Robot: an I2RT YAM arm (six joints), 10 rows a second.
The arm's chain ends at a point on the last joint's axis. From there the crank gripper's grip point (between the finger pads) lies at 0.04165 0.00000 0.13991 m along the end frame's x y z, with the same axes.
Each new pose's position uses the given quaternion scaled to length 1; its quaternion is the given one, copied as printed.
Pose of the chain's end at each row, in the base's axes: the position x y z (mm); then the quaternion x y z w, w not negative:
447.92 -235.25 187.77 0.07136 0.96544 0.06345 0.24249
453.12 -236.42 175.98 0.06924 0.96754 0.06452 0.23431
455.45 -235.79 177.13 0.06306 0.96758 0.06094 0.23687
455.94 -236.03 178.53 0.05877 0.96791 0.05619 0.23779
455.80 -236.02 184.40 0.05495 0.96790 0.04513 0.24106
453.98 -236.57 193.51 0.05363 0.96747 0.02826 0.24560
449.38 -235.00 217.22 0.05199 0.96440 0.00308 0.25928
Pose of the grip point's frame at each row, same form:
478.37 -215.93 46.32 0.07136 0.96544 0.06345 0.24249
481.13 -216.65 34.08 0.06924 0.96754 0.06452 0.23431
484.01 -217.19 35.19 0.06306 0.96758 0.06094 0.23687
484.61 -218.87 36.43 0.05877 0.96791 0.05619 0.23779
485.22 -222.17 42.09 0.05495 0.96790 0.04513 0.24106
484.51 -227.70 51.04 0.05363 0.96747 0.02826 0.24560
483.57 -233.70 75.31 0.05199 0.96440 0.00308 0.25928

